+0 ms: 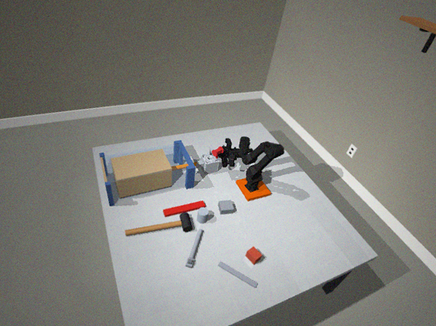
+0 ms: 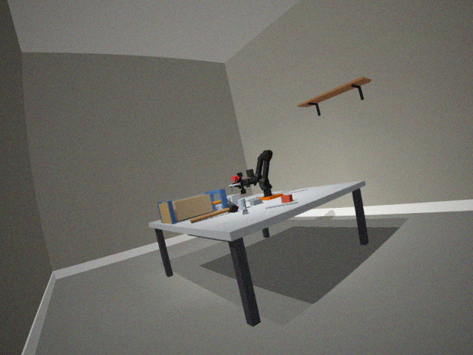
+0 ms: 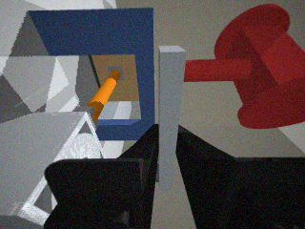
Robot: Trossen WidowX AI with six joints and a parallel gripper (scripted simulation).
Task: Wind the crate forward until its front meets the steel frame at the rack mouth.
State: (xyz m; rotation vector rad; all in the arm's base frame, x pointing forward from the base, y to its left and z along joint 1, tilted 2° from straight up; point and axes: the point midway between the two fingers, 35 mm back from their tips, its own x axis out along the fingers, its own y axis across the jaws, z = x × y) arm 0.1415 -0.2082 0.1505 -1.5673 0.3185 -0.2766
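My gripper tip is now 50 mm to the right of the red knob and 40 mm below it. Also, from my gripper tip: grey winch (140 mm below, 50 mm to the right, 40 mm behind); grey crank arm (20 mm to the left, 10 mm behind, 10 mm above); grey block (290 mm to the left, 150 mm below, 50 mm ahead).
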